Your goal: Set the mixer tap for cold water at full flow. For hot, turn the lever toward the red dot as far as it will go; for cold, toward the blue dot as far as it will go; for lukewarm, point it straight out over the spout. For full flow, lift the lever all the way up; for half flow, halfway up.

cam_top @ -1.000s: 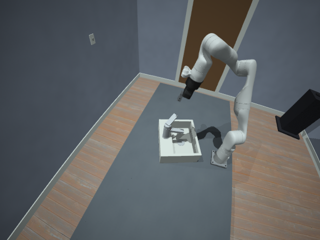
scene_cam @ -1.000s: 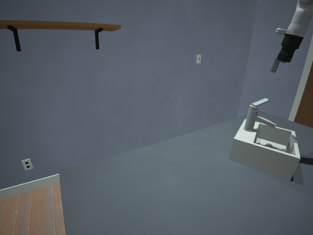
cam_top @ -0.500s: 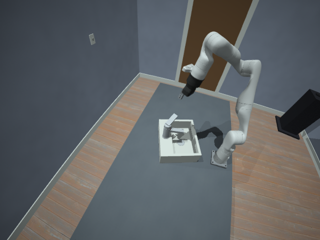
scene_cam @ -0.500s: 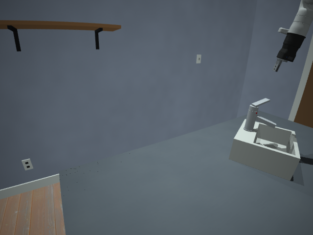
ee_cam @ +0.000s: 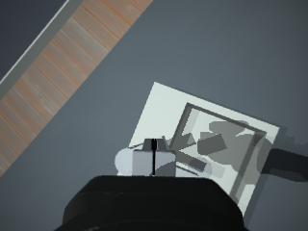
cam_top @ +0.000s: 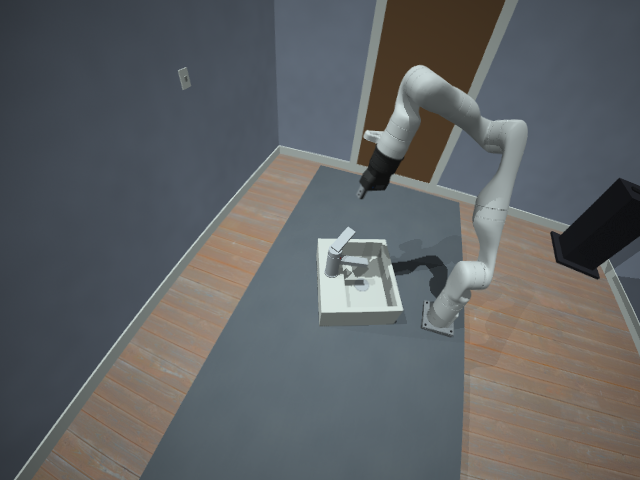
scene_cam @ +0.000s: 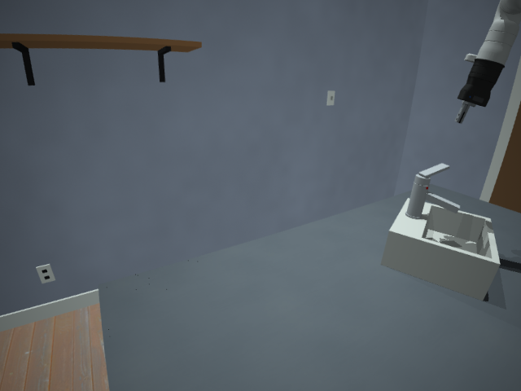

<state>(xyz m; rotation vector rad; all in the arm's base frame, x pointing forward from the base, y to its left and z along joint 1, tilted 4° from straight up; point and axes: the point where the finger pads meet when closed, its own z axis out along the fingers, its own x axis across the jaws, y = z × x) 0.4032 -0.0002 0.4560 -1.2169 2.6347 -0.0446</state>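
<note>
Now: the flat lever 170 mm below my hand, 50 mm to the left of it and 10 mm ahead of it. Round my hand: white basin (420 mm below, 80 mm behind, 30 mm to the left); grey mixer tap (220 mm below, 70 mm to the left, 10 mm ahead).
</note>
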